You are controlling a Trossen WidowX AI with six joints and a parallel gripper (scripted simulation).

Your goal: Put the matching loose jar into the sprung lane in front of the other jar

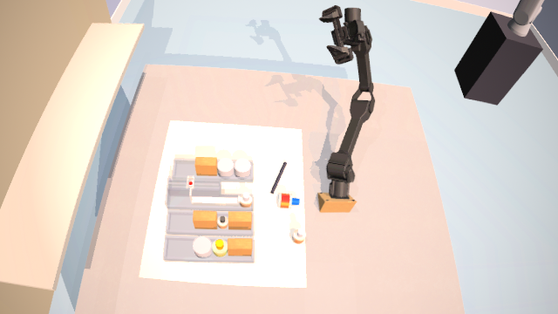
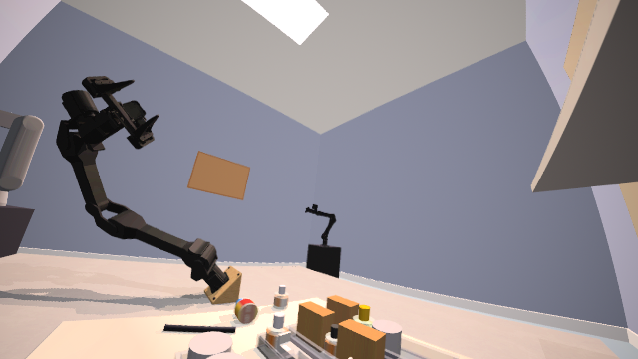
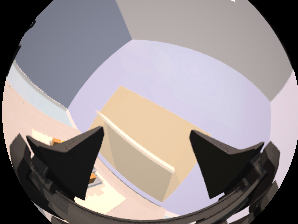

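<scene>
Right now my gripper tip is 70 mm short of the black rod, 240 mm to the right of it and 480 mm above it. Also, from my gripper tip: sprung lane (330 mm ahead, 350 mm to the left, 470 mm below); then red dot (360 mm ahead, 340 mm to the left, 420 mm below).
</scene>
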